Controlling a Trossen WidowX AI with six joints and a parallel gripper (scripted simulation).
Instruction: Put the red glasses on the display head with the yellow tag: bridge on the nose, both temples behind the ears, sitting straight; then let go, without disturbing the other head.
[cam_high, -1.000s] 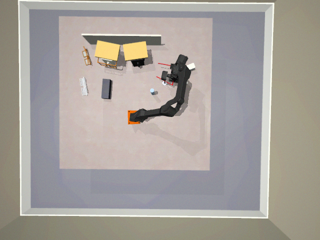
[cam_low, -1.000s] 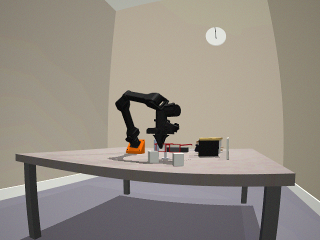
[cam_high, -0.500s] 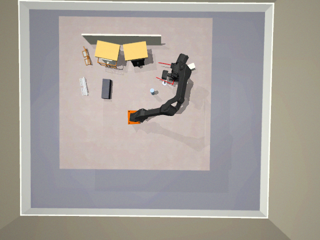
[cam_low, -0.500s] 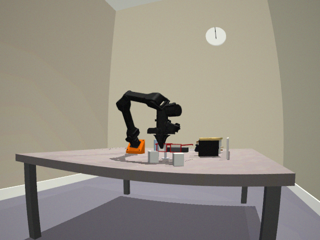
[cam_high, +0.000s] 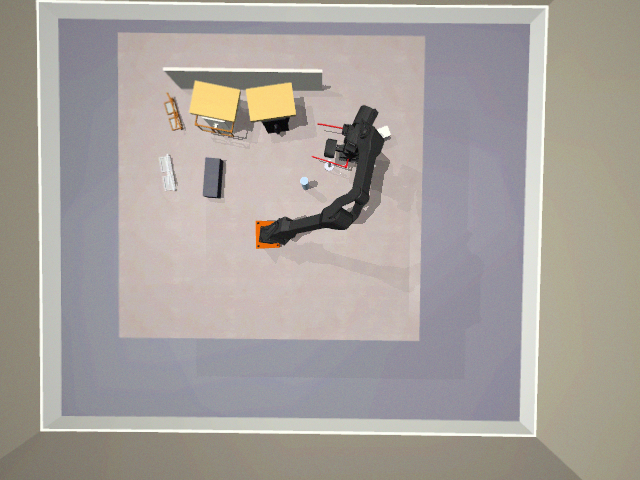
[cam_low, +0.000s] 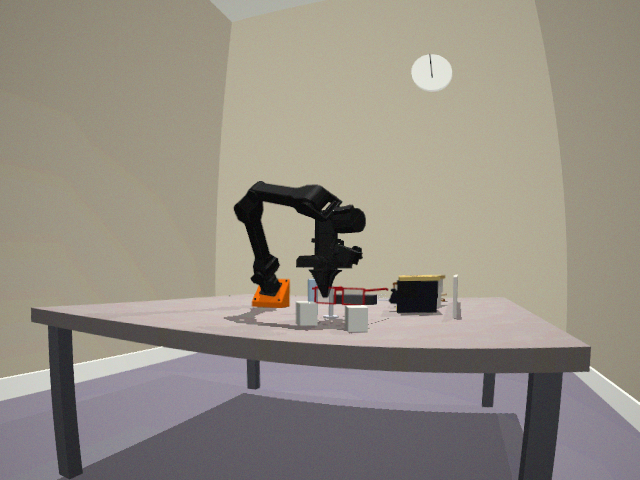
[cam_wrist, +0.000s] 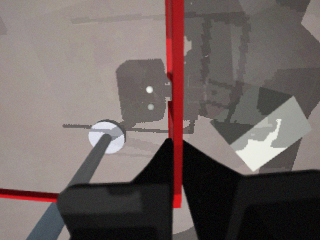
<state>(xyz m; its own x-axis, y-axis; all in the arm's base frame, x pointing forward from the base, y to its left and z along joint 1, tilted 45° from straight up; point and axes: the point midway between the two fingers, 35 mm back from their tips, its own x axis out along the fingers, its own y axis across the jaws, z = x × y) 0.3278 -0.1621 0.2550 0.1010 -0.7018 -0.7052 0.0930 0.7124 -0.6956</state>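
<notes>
Right now my gripper tip is 70 mm to the right of the thin grey peg, 30 mm above it and 10 mm past it. From my gripper tip the other things lie so: dark display head (310 mm to the left, 150 mm ahead); pale blue cylinder (160 mm to the left, 110 mm behind, 10 mm below); white panel (430 mm to the left, 280 mm ahead).
</notes>
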